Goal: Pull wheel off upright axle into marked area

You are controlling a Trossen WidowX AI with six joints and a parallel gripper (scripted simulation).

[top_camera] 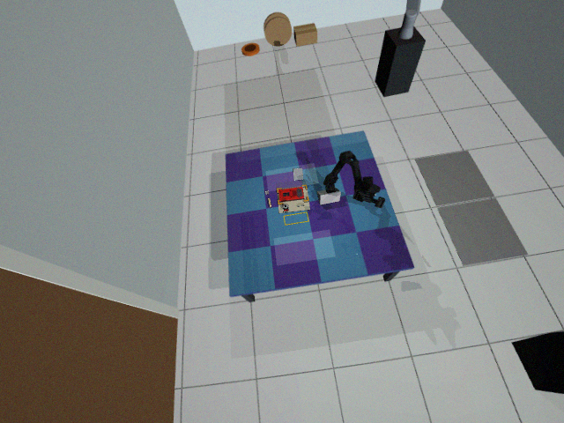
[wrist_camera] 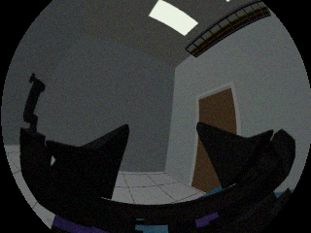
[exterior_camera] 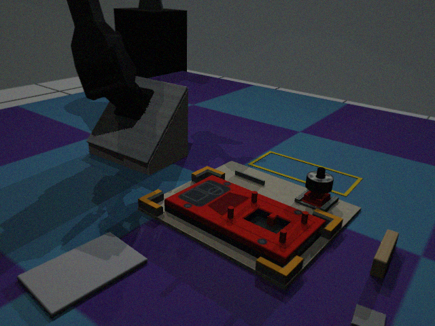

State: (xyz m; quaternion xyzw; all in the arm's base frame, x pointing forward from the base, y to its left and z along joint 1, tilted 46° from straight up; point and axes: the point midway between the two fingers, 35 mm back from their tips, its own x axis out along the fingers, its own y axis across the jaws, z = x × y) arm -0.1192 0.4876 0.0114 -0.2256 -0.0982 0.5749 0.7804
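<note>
Right now my gripper tip is 480 mm short of the grey wheel, 430 mm above it and 340 mm to the left of it. From my gripper tip the other things lie so: tan bar 600 mm ahead, 460 mm below, 430 mm to the right.
</note>
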